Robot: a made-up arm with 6 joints.
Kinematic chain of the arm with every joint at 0, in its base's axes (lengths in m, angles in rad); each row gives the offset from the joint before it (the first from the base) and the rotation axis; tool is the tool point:
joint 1: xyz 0 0 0.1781 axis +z
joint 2: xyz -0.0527 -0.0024 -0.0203 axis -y
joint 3: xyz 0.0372 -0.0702 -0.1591 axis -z
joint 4: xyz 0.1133 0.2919 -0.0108 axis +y
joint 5: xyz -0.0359 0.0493 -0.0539 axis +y
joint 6: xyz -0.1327 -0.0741 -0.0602 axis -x
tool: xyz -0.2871 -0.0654 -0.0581
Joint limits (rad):
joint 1: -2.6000..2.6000
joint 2: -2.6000..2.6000
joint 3: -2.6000..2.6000
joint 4: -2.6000..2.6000
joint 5: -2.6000..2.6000
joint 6: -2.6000..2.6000
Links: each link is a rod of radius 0.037 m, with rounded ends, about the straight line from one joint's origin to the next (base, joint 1, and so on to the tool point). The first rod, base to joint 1, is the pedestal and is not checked.
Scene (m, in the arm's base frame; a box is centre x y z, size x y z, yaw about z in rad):
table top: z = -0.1
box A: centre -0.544 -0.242 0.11 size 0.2 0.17 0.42 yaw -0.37
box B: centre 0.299 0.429 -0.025 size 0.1 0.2 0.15 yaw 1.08
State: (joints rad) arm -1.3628 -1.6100 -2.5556 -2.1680 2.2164 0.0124
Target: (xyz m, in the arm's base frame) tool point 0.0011 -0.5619 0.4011
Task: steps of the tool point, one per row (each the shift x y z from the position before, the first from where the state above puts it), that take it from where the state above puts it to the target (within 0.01 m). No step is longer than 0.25 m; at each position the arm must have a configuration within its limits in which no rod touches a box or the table.
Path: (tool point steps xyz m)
1: -0.0024 -0.2178 -0.0158
2: 0.0869 -0.1887 0.0208
3: 0.1461 -0.1211 0.0564
4: 0.1598 -0.0363 0.0870
5: 0.1267 0.0386 0.1084
6: 0.0422 0.0731 0.1183
7: -0.0415 0.0546 0.1015
8: -0.0904 -0.0138 0.0621
9: -0.0780 -0.0972 0.0054
10: -0.0064 -0.1511 -0.0592
11: 0.0935 -0.1414 -0.1204

